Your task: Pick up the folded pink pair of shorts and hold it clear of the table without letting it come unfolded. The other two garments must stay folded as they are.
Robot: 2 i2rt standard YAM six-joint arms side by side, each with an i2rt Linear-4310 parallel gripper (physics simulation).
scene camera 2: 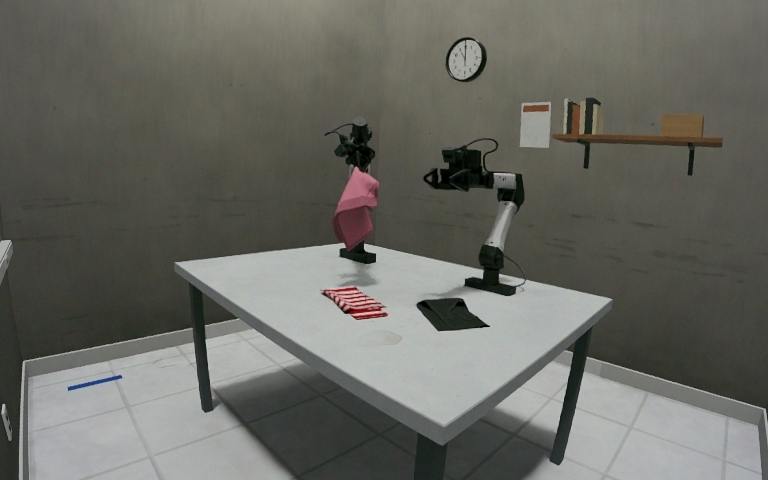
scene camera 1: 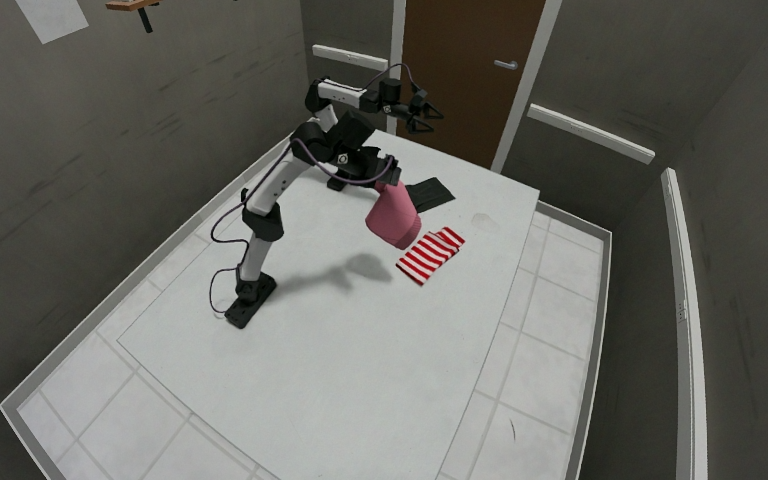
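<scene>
The pink shorts [scene camera 1: 394,217] [scene camera 2: 355,212] hang from my right gripper [scene camera 1: 389,180] [scene camera 2: 355,165], well above the table, with a shadow below. They hang as a compact, layered bundle; whether every fold holds cannot be told. My right gripper is shut on them near their top edge. My left gripper [scene camera 1: 431,120] [scene camera 2: 445,180] is open and empty, raised above the table, away from the shorts. A red-and-white striped garment [scene camera 1: 429,255] [scene camera 2: 353,301] lies folded on the table. A dark garment [scene camera 1: 431,193] [scene camera 2: 453,314] lies folded beside it, partly hidden behind the shorts in scene camera 1.
The white table [scene camera 1: 351,367] [scene camera 2: 271,277] carries both arm bases [scene camera 1: 250,300] [scene camera 2: 489,285]. A faint stain [scene camera 1: 484,220] [scene camera 2: 382,338] marks its top near the striped garment. A wall shelf [scene camera 2: 634,140] with books and a box is at the right of scene camera 2.
</scene>
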